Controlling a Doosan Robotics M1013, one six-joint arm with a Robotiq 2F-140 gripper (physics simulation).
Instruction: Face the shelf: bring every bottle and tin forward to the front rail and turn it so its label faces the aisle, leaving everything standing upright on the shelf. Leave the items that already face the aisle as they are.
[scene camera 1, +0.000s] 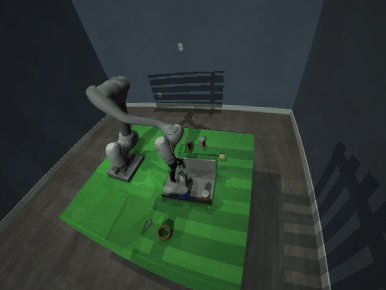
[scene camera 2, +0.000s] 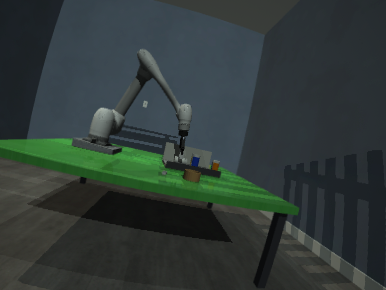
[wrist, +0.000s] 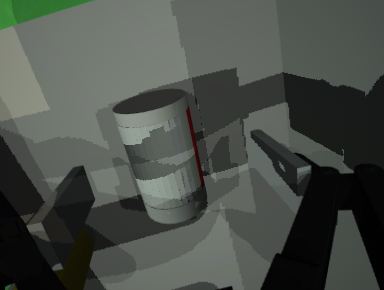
Observation:
My gripper is open and holds nothing. I also see a grey shelf.

